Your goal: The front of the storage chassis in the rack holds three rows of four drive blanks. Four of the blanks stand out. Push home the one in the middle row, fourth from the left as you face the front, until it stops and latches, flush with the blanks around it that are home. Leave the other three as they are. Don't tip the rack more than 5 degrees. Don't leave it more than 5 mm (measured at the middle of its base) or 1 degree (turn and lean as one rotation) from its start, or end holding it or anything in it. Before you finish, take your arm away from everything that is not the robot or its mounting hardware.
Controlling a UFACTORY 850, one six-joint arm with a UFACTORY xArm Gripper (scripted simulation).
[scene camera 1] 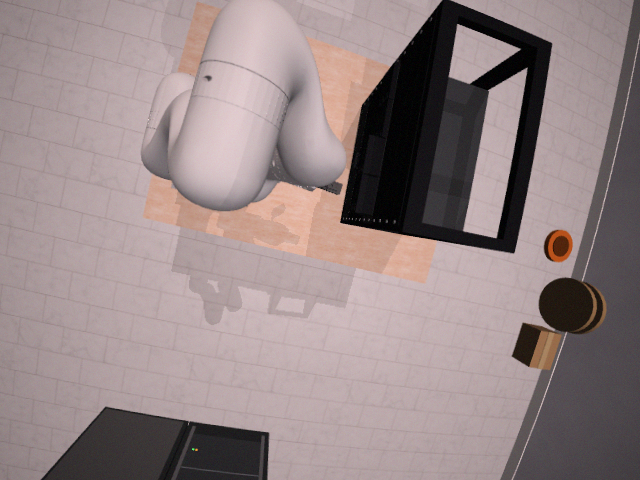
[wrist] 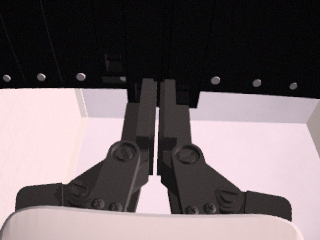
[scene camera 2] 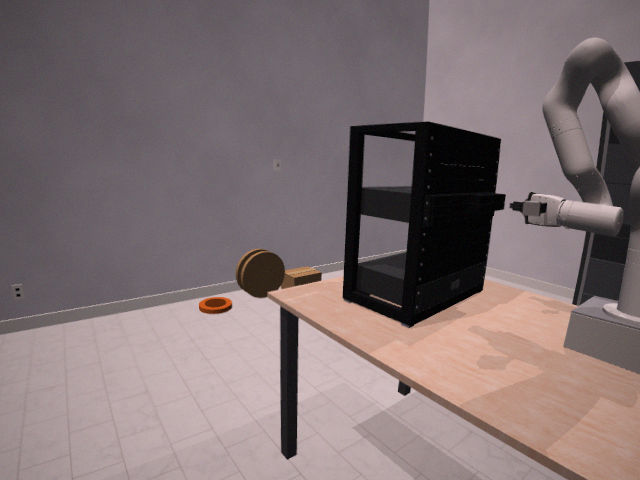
Labels:
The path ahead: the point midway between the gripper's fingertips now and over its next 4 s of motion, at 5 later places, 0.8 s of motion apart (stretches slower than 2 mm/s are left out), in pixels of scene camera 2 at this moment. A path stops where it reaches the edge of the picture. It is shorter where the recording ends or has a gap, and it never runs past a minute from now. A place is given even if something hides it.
The gripper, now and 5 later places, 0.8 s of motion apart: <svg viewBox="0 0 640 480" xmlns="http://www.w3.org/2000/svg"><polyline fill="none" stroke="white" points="511,205 511,204 505,205 499,207 498,207 495,207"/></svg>

